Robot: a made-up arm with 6 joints. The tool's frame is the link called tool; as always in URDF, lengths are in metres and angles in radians. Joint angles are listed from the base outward. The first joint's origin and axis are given. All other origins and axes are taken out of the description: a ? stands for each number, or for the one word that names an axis. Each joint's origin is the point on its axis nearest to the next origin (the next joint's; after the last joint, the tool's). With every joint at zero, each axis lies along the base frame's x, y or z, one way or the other. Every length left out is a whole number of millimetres.
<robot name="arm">
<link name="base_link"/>
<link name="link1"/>
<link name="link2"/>
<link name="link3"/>
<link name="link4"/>
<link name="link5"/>
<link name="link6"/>
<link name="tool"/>
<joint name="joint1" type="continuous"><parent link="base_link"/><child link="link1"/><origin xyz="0 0 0.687"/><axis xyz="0 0 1"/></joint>
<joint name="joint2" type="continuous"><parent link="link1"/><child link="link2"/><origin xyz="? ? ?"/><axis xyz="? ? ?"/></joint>
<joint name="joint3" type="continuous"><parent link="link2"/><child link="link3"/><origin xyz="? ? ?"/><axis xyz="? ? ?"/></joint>
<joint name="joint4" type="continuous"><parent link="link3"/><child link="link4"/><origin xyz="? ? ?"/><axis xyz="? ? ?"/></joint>
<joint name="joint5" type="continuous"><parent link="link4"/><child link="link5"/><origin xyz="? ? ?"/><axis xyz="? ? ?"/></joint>
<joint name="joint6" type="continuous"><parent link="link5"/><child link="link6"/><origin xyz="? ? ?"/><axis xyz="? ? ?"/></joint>
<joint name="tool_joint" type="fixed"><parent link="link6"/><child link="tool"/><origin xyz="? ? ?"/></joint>
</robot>
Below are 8 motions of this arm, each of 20 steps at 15 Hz.
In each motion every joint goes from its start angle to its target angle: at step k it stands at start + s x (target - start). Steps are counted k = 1, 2, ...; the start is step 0. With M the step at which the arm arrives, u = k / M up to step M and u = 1 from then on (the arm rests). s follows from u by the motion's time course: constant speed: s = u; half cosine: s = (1 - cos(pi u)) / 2; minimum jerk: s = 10 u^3 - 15 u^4 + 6 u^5.
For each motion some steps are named. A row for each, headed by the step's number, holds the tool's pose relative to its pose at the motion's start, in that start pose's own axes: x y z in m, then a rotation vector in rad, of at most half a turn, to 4 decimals.
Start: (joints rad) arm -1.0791 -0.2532 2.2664 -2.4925 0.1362 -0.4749
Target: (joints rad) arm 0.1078 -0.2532 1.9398 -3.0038 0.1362 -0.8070
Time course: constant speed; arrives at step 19
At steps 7, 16, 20:
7: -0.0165 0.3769 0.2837 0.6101 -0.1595 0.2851
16: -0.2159 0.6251 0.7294 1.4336 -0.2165 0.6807
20: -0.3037 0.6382 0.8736 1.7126 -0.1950 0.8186

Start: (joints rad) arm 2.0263 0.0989 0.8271 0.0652 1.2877 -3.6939
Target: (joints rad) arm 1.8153 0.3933 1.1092 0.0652 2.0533 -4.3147
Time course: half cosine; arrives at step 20
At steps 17, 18, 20:
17: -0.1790 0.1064 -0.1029 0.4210 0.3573 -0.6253
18: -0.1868 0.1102 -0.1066 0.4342 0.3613 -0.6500
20: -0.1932 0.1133 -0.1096 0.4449 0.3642 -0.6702

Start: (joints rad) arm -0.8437 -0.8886 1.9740 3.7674 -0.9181 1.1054
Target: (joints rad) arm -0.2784 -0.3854 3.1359 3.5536 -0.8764 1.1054
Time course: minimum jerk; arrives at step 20
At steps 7, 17, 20:
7: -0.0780 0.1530 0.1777 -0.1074 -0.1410 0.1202
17: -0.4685 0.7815 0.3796 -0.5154 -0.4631 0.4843
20: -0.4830 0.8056 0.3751 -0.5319 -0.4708 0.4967

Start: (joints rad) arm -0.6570 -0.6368 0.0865 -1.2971 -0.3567 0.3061
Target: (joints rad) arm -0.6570 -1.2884 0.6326 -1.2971 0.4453 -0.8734
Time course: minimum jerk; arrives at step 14
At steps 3, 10, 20:
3: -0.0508 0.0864 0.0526 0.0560 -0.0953 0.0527
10: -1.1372 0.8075 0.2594 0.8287 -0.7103 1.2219
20: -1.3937 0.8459 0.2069 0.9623 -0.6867 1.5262

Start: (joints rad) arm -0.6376 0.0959 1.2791 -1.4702 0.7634 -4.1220
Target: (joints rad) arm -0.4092 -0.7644 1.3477 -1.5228 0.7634 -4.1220
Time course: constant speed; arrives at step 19
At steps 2, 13, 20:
2: -0.0227 -0.1166 0.1132 0.0882 -0.0418 -0.0299
13: -0.2436 -0.9001 0.4720 0.5775 -0.2461 -0.2146
20: -0.4210 -1.3623 0.4564 0.8432 -0.3413 -0.3333

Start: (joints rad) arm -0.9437 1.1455 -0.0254 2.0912 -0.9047 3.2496
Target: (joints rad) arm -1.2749 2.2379 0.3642 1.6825 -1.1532 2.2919
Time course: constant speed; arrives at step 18
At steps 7, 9, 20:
7: 0.1033 -0.4124 -0.2711 0.3182 -0.0391 -0.3817
9: 0.0970 -0.5395 -0.3457 0.3989 -0.0774 -0.4884
20: -0.1409 -1.0891 -0.6413 0.6747 -0.3815 -0.9162

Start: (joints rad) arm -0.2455 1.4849 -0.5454 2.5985 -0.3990 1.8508
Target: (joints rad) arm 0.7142 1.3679 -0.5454 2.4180 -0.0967 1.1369
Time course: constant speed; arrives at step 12
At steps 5, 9, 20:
5: -0.0556 -0.0389 -0.1800 -0.0116 -0.0139 0.0057
9: -0.0951 -0.1305 -0.3109 -0.0196 -0.0330 0.0125
20: -0.1193 -0.2315 -0.3887 -0.0253 -0.0522 0.0205

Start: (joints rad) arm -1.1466 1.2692 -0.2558 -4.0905 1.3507 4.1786
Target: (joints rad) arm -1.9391 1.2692 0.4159 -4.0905 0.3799 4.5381
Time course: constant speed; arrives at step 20
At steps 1, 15, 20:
1: -0.0506 -0.0112 0.0238 -0.0335 -0.0738 -0.0383
15: -0.9606 -0.2217 -0.0546 -0.1553 -1.0599 -0.7797
20: -1.2735 -0.3055 -0.3185 -0.0161 -1.3357 -1.1252

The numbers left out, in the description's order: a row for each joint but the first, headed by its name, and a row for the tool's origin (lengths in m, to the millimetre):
joint2: xyz 0.143 0 0, axis 0 1 0
joint3: xyz 0 0 0.604, axis 0 -1 0
joint4: xyz 0.981 0 0.165, axis -1 0 0
joint5: xyz 0 0 0, axis 0 -1 0
joint6: xyz 0.242 0 0, axis -1 0 0
tool: xyz 0 0 0

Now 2 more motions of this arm.
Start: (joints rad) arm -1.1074 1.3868 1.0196 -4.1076 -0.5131 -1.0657
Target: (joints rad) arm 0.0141 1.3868 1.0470 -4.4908 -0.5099 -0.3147
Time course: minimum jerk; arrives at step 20
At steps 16, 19, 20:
16: -1.5024 0.5194 1.0988 -0.4726 -0.9372 0.2898
19: -1.6234 0.5312 1.1102 -0.5014 -0.9998 0.2954
20: -1.6259 0.5314 1.1103 -0.5020 -1.0011 0.2955

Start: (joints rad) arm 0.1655 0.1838 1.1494 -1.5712 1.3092 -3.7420
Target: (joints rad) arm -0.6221 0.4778 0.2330 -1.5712 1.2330 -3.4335
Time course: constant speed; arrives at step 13
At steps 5, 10, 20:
5: 0.3034 0.2828 -0.3875 -0.6181 0.1346 -0.1639
10: 0.6274 0.2365 -0.9408 -1.1795 0.4360 -0.2622
20: 0.7411 0.0549 -1.2929 -1.4682 0.6934 -0.2675

